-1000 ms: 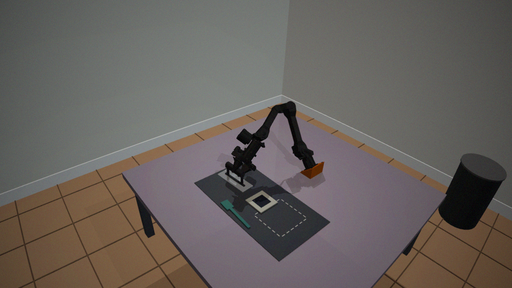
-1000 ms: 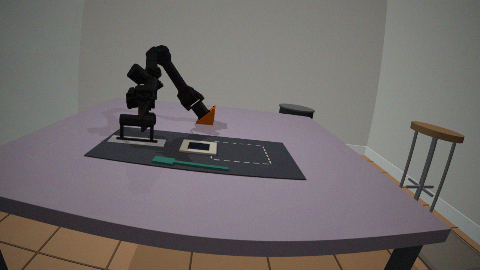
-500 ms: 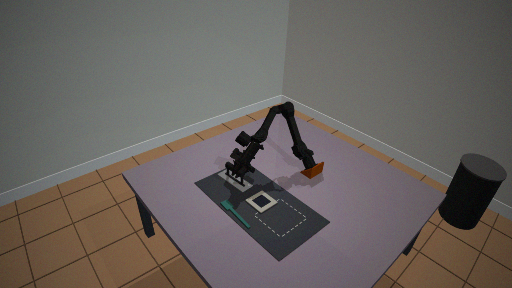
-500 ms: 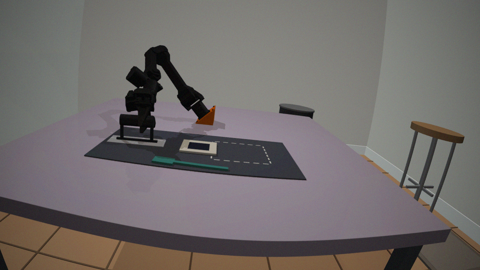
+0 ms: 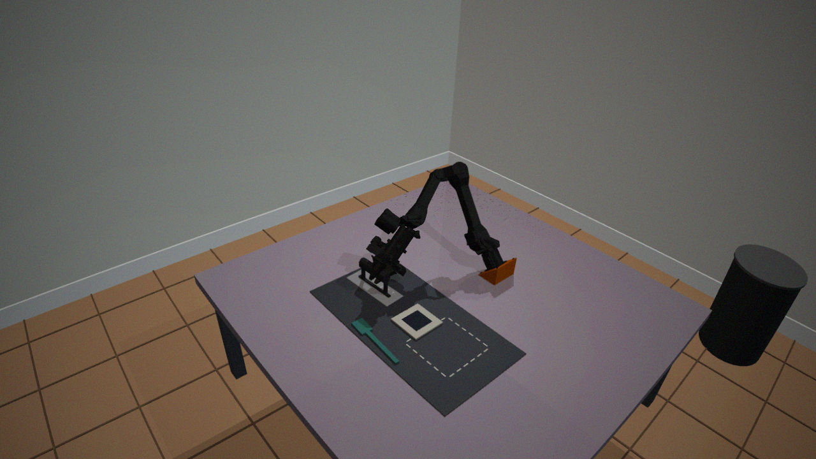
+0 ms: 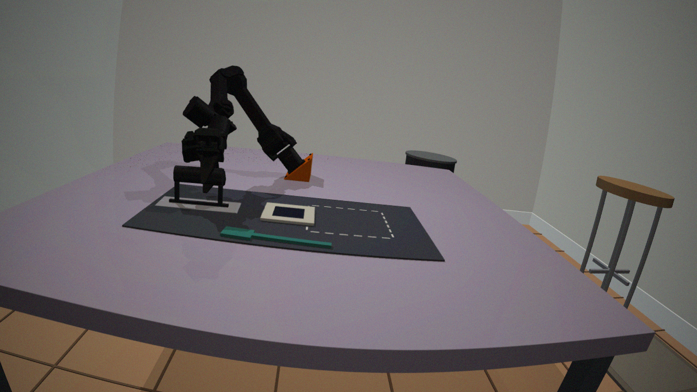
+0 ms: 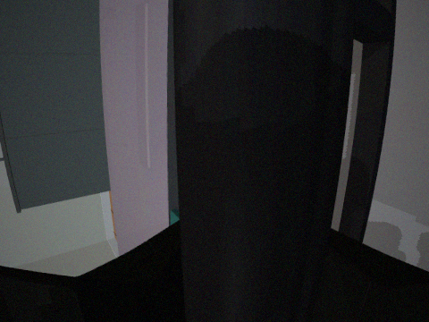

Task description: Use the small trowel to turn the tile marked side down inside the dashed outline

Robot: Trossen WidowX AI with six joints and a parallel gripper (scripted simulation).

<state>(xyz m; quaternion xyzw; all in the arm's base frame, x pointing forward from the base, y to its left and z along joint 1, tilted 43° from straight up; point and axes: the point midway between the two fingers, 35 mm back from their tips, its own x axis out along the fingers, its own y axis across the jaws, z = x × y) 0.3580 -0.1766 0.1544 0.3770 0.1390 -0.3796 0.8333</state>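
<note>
Now: the beige tile 1 cm ahead of my gripper tip, 20 cm to the left of it and 4 cm below it. Also, from my gripper tip: flat green tool 15 cm ahead, 14 cm to the left, 4 cm below; trowel 3 cm behind, 1 cm below.
</note>
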